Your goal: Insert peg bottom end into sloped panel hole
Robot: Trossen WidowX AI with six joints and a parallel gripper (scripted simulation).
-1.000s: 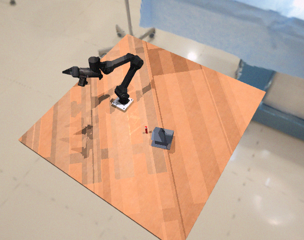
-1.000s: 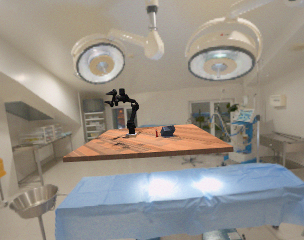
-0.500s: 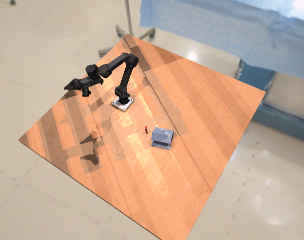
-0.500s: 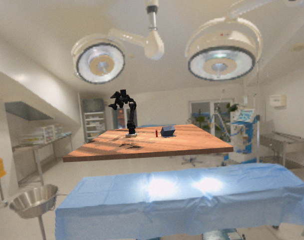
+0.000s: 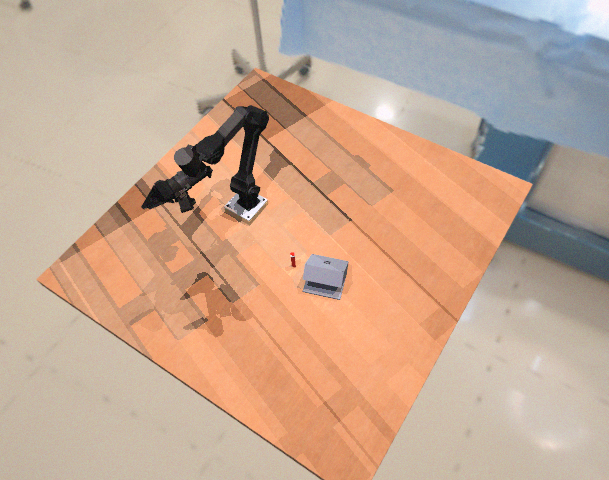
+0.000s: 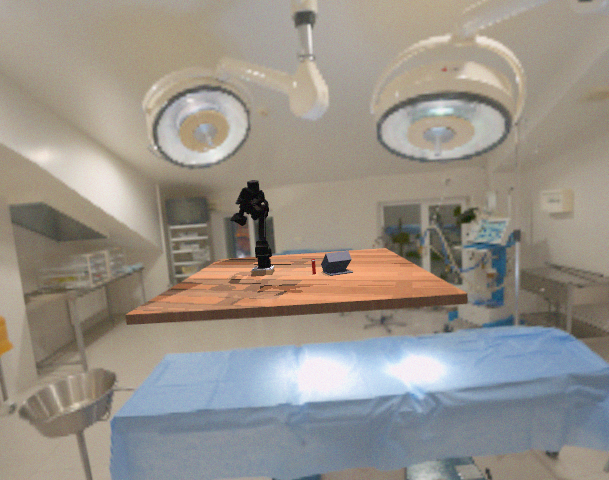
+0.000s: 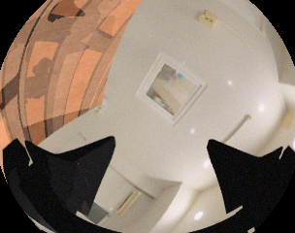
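My gripper tip is 310 mm short of the red peg, 300 mm above it and 280 mm to the right of it. From my gripper tip the other things lie so: grey sloped panel (430 mm ahead, 310 mm to the left, 300 mm below).
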